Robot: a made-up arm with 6 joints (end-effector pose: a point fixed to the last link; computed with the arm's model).
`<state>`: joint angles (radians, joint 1 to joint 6).
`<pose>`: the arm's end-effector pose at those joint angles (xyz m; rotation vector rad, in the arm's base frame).
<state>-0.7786 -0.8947 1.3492 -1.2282 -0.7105 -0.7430</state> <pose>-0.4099 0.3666 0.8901 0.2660 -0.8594 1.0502</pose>
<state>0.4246 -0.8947 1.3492 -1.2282 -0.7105 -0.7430</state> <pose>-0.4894 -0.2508 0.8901 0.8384 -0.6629 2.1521</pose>
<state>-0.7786 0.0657 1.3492 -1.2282 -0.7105 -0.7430</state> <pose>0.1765 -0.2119 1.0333 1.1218 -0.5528 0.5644</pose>
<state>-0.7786 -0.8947 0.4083 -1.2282 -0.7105 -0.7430</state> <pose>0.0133 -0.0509 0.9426 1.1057 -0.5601 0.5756</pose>
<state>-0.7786 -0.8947 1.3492 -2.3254 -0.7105 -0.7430</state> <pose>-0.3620 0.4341 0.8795 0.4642 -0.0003 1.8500</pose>
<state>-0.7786 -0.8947 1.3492 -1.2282 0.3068 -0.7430</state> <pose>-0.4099 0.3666 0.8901 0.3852 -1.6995 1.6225</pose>
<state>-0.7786 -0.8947 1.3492 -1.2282 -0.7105 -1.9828</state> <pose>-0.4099 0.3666 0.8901 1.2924 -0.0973 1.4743</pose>
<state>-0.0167 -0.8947 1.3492 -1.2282 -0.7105 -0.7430</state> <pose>-0.5496 -0.0177 0.8901 0.6221 -0.7676 1.7531</pose>
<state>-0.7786 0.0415 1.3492 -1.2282 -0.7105 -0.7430</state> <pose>0.1616 -0.1972 1.0397 1.1018 -0.5619 0.5783</pose>
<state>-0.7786 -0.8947 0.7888 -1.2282 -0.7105 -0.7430</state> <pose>-0.1606 0.1207 0.9901 0.7798 -0.6947 0.7829</pose>
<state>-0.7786 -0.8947 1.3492 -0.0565 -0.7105 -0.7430</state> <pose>-0.4865 0.3678 0.8460 0.0059 -1.5189 0.0064</pose>
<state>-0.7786 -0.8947 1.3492 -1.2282 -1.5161 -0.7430</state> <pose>-0.4099 0.3666 0.8901 0.1588 -0.2229 0.5623</pose>
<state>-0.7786 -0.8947 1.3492 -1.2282 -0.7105 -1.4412</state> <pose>-0.4099 0.3666 0.8901 0.8496 -0.4637 1.3249</pose>
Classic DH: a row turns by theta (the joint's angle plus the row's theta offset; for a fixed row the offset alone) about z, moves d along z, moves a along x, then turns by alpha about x. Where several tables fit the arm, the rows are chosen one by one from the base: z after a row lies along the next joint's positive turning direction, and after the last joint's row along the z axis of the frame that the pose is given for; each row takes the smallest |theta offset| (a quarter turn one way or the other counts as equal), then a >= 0, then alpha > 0; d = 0 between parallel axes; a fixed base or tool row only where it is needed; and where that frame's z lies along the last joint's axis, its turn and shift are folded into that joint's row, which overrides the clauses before.
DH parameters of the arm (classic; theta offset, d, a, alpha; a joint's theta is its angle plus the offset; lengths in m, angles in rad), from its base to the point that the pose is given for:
joint 1: 0 0.171 0 -1.5708
joint 2: -1.5708 0 0.257 3.1416
joint 3: 0 0 0 -1.5708
joint 4: 0 -0.654 0 1.5708
joint 5: 0 0.08 0 -1.5708
joint 6: 1.5708 0 0 1.5708
tool (fixed): -1.5708 0 0 0

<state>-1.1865 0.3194 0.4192 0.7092 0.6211 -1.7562</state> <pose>0.2160 -0.6960 0.5320 0.6369 -0.7907 -0.4192</pose>
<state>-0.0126 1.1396 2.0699 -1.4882 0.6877 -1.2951</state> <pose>0.6881 -0.0153 0.7552 2.6363 -1.1938 1.2128</pose>
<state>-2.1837 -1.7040 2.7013 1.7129 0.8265 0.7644</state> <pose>0.2261 0.3018 -0.5105 -0.2885 0.6887 -0.0830</pose>
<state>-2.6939 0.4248 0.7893 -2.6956 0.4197 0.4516</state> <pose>-0.6261 -0.3807 0.6061 0.3850 -2.7393 -1.2711</pose>
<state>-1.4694 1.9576 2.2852 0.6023 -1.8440 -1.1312</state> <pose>0.0197 -0.8450 0.3274 1.3750 0.4014 -2.5575</pose>
